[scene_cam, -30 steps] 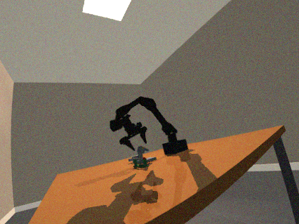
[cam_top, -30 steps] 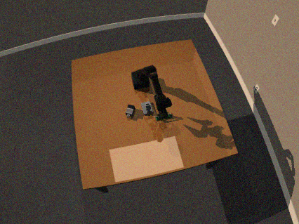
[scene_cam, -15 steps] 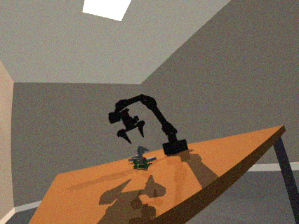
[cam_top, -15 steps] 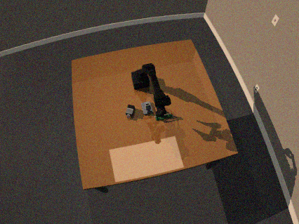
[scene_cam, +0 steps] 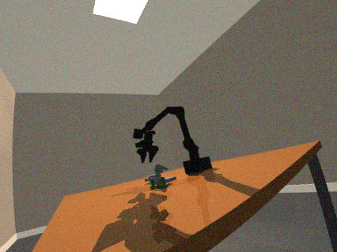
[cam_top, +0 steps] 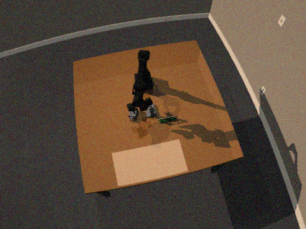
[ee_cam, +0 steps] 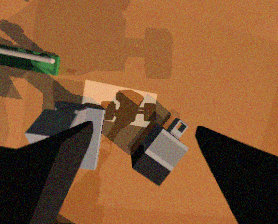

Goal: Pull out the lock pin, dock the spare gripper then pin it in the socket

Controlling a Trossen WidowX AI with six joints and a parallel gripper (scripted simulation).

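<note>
Right now my gripper tip is 5 cm past the spare gripper, 6 cm to the left of it and 11 cm above it. From my gripper tip the other things lie so: mount (4 cm behind, 10 cm to the left, 8 cm below); green piece (6 cm ahead, 21 cm to the left, 11 cm below).
</note>
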